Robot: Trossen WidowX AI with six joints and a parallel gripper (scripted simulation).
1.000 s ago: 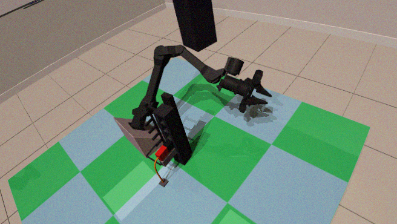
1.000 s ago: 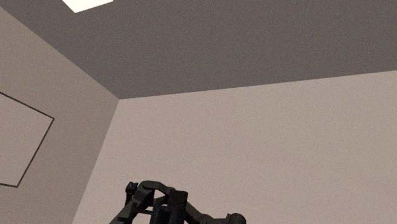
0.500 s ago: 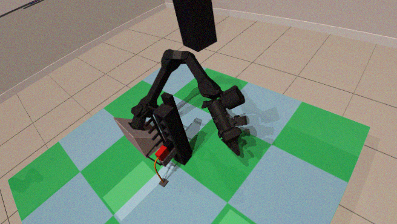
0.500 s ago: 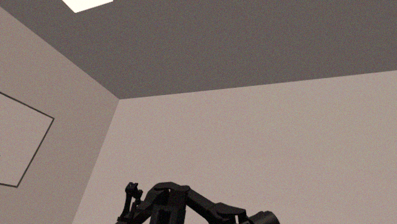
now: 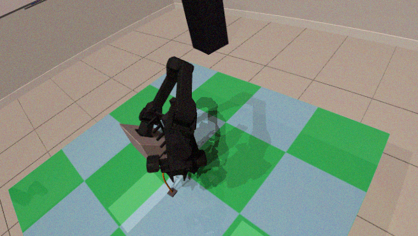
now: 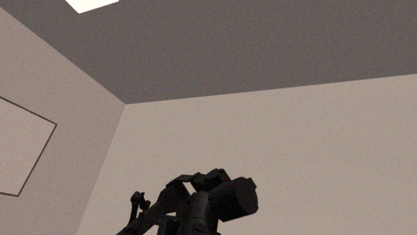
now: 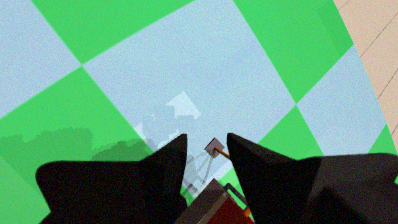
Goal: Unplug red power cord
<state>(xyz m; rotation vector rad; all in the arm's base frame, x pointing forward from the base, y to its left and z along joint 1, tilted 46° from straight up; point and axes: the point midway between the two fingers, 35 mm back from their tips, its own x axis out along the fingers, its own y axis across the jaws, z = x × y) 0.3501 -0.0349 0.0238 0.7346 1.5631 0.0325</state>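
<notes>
Right now the red plug is 100 mm behind my gripper tip, 40 mm to the left of it and 10 mm above it.
</notes>
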